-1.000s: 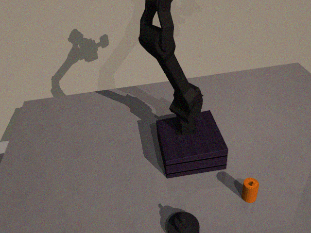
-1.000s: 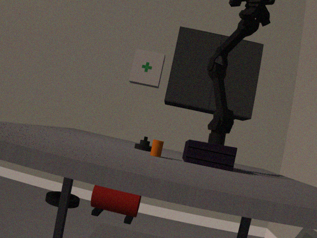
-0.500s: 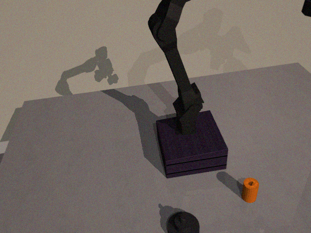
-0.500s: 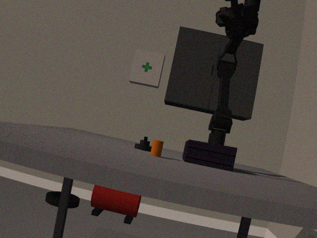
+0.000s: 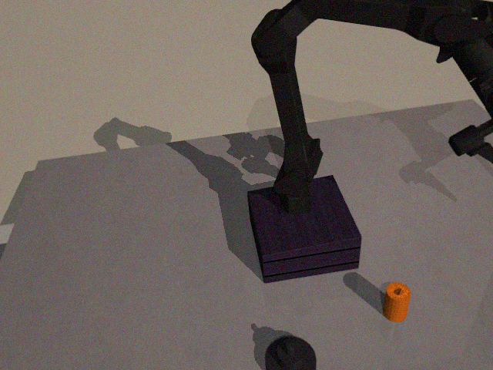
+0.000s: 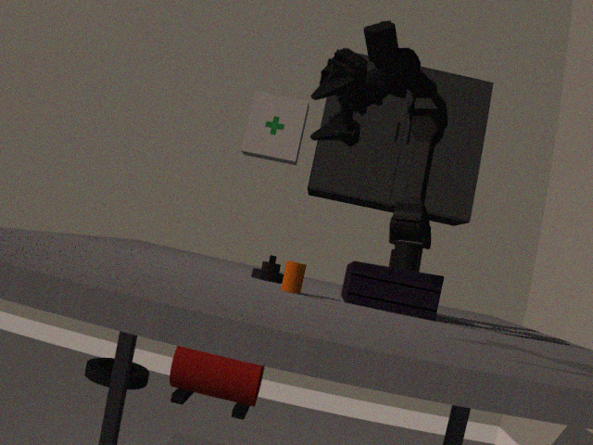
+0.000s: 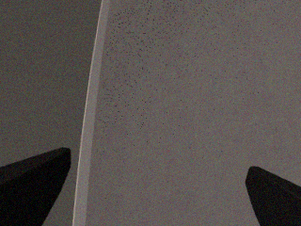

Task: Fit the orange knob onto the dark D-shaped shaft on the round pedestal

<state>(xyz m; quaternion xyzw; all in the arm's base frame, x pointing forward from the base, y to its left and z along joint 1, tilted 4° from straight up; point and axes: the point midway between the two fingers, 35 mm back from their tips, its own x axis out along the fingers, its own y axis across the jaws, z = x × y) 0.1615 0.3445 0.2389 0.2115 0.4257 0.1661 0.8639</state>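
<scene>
Now: gripper tip 280 mm above the orange knob, 180 mm to the left of it and 20 mm short of it. Also, from my gripper tip: dark round pedestal 370 mm to the right, 280 mm below, 120 mm ahead.
</scene>
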